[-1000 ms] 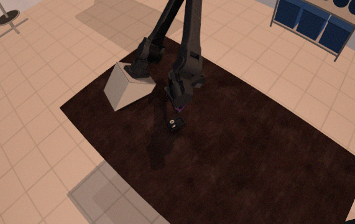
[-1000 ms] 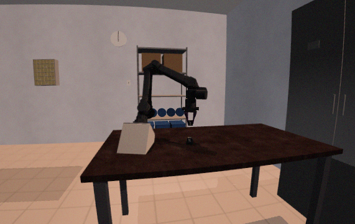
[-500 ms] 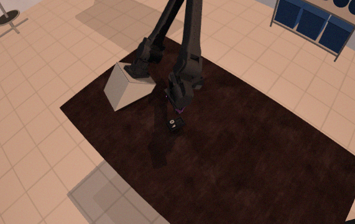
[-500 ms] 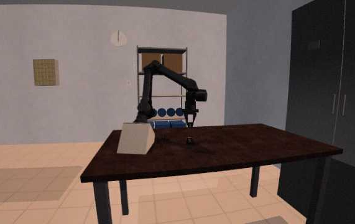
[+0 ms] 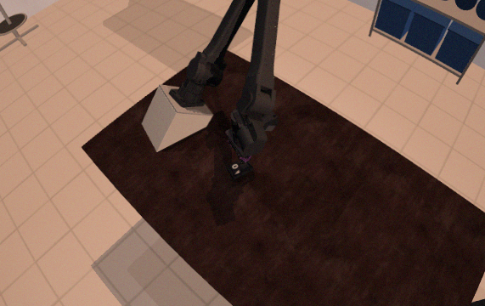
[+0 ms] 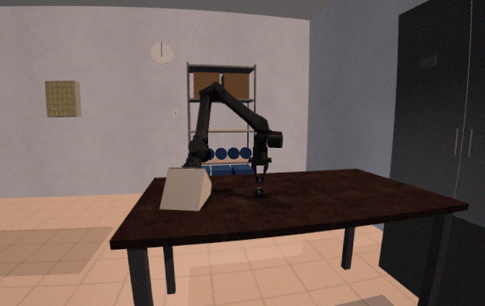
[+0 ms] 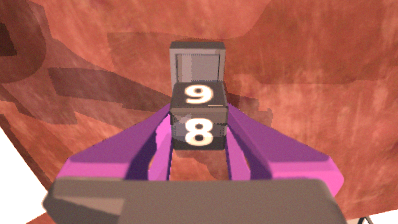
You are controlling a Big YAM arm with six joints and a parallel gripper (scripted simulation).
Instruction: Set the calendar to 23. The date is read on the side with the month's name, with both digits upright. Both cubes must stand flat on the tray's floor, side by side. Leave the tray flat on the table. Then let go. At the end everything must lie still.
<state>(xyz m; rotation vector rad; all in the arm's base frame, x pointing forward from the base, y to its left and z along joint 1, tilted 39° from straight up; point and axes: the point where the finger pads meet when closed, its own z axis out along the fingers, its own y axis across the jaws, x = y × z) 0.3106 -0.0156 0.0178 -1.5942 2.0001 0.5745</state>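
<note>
Right now my hand is 7 cm above the dark tray, 2 cm to the left of it and 1 cm past it.
</note>
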